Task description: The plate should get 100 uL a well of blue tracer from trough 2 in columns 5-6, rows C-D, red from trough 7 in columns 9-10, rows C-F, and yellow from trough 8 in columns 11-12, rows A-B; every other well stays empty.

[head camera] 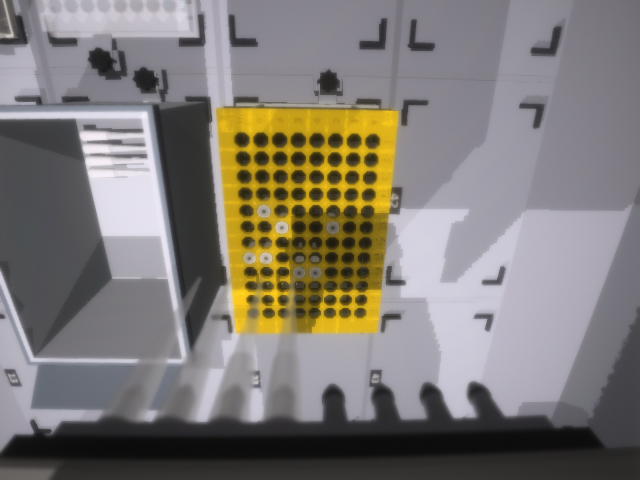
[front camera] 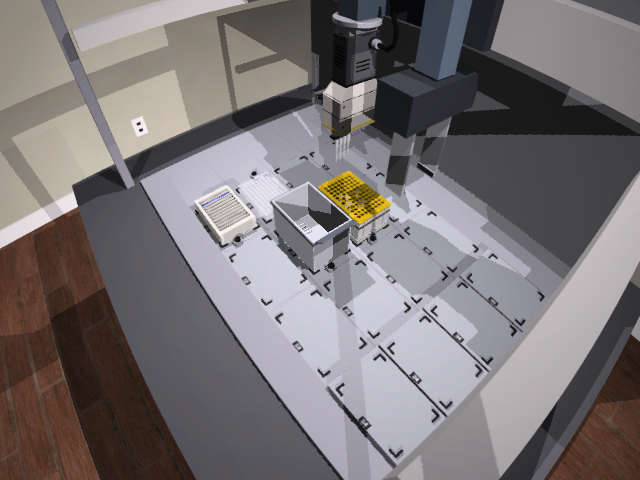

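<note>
The pipetting head (front camera: 351, 105) (head camera: 320, 443) hangs behind the yellow tip rack (front camera: 361, 198) (head camera: 308, 324). Four pale tips (front camera: 342, 148) (head camera: 232, 387) are on neighbouring channels at the left in the head view; the other four channels (head camera: 382, 400) are bare. Several white tips are left in the rack, scattered in its middle rows. The pale plate (front camera: 262, 191) (head camera: 118, 23) lies between trough block and bin; no colour can be made out in it. The cream trough block (front camera: 240, 227) shows a blue strip near its back end; other liquids cannot be told. The parked gripper (front camera: 412, 175) has its fingers apart, nothing between.
A tall grey open bin (front camera: 292, 237) (head camera: 191, 222) stands beside the tip rack, with loose used tips (head camera: 116, 155) on its floor. Dark round knobs (front camera: 330, 265) (head camera: 328, 81) stand on the deck near the labware. Black corner marks (front camera: 395, 452) outline deck positions.
</note>
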